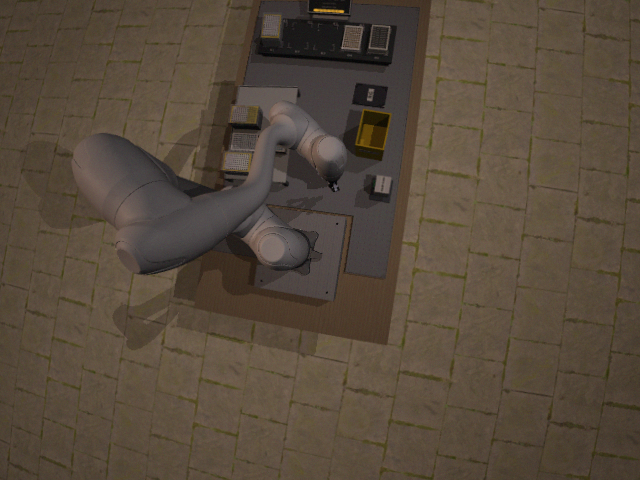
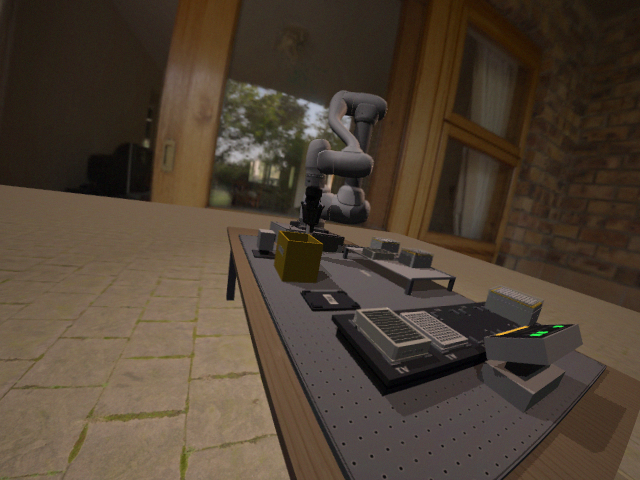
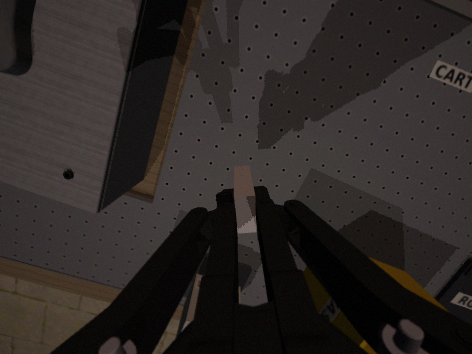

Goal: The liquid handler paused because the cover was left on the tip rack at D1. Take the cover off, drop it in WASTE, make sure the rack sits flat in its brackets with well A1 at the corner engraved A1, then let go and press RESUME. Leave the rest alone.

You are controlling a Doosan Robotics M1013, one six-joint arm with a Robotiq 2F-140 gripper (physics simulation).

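Frame: origin at the arm's base, x ahead, y left, z up, level; metres.
Where they show: gripper, fingertip midpoint: [image 1: 332, 186] [image 3: 242, 179].
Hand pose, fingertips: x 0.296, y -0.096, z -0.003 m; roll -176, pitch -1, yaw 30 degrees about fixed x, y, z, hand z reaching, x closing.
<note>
Things, the pixels of their top centre, and the offset from my fingertips. "*": a spot on its surface instead. Level surfaces: height alone.
- yellow WASTE bin, middle of its top: [image 2: 299, 236] [image 1: 373, 129] dx +0.255, dy -0.114, dz +0.055 m
- small RESUME button box, middle of its top: [image 1: 382, 184] [image 2: 266, 231] dx +0.046, dy -0.202, dz +0.024 m
- black deck, its level: dz -0.034 m
- dark-topped tip rack, middle of its top: [image 2: 391, 324] [image 1: 379, 37] dx +0.715, dy -0.042, dz -0.002 m
- raised shelf, surface spot: [image 2: 413, 271] * dx +0.320, dy +0.362, dz -0.020 m
- black labelled plate, middle of its top: [image 2: 330, 297] [image 1: 370, 94] dx +0.469, dy -0.057, dz -0.066 m
My gripper [image 1: 334, 187] [image 2: 310, 227] [image 3: 242, 179] is shut with nothing between the fingers. It hangs low over the perforated table top, between the yellow WASTE bin [image 1: 372, 133] [image 2: 298, 257] [image 3: 396, 275] and the small RESUME button box [image 1: 382, 186] [image 2: 266, 240]. The black deck [image 1: 309, 40] [image 2: 475, 319] lies at the far end of the table. On it stand a dark-topped tip rack [image 1: 379, 38] [image 2: 391, 330], a lower white one [image 1: 352, 38] [image 2: 434, 329] and a yellow-rimmed one [image 1: 270, 26] [image 2: 513, 301]. I cannot tell which slot is D1 or whether a cover is on.
A control panel [image 1: 330, 6] [image 2: 528, 340] with green lights stands behind the deck. A raised shelf [image 1: 268, 92] [image 2: 413, 271] carries three more racks, and my arm passes over it. A black labelled plate [image 1: 370, 94] [image 2: 330, 300] lies beside the bin. The arm's base plate [image 1: 323, 267] is near.
</note>
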